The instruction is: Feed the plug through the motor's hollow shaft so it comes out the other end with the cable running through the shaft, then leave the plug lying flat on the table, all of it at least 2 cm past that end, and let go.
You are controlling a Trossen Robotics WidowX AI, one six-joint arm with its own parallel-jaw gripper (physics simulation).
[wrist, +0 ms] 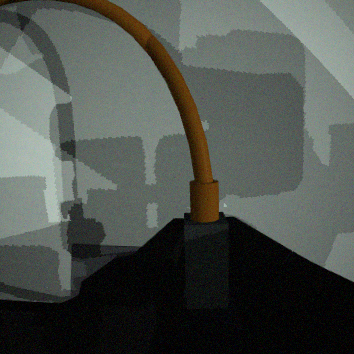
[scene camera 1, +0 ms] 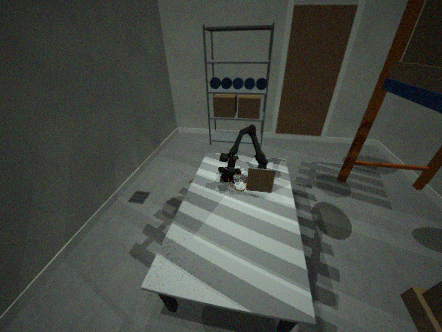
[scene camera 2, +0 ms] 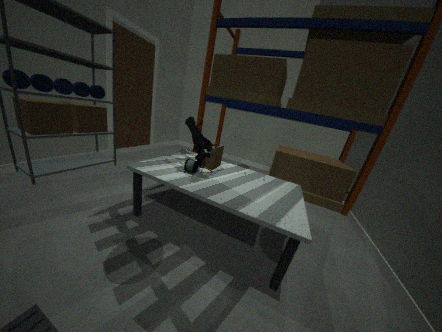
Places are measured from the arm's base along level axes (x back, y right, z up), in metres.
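Pixels of known places: gripper, fingertip midpoint: (wrist: pixel 203 228) (scene camera 1: pixel 227 179) (scene camera 2: pixel 200 167); arm's base, link origin: (scene camera 1: pixel 262 171) (scene camera 2: pixel 211 152).
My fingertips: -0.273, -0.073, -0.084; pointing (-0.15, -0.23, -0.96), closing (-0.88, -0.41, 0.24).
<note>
Ahead of a thing's pixels: the offset from my fingertips to its top centre, as dx, dy, dz. "pt": to the spot under its first point. Level surfaces: height alone.
My gripper (wrist: pixel 203 228) (scene camera 1: pixel 231 173) is shut on the dark rectangular plug @[-0.001, +0.008, +0.018] (wrist: pixel 206 267), low over the far part of the table. The plug's orange collar @[pt +0.009, -0.011, +0.012] (wrist: pixel 204 201) sticks out beyond the black fingers. An orange cable (wrist: pixel 186 102) (scene camera 1: pixel 241 190) leaves the collar and bends in a wide arc to the upper left in the wrist view. A round, dark-rimmed drum with a pale face @[-0.023, +0.075, +0.045] (scene camera 2: pixel 191 165), apparently the motor, is beside the gripper in scene camera 2. Its shaft opening, and whether any cable runs through it, cannot be made out.
A brown upright panel (scene camera 1: pixel 261 180) (scene camera 2: pixel 214 157) stands on the striped-shadow table @[dz -0.057] (scene camera 1: pixel 235 235) (scene camera 2: pixel 235 192), close beside the cable and arm. A metal shelf rack (scene camera 1: pixel 207 75) stands beyond the table's far end. Large shadows cross the table in the wrist view.
</note>
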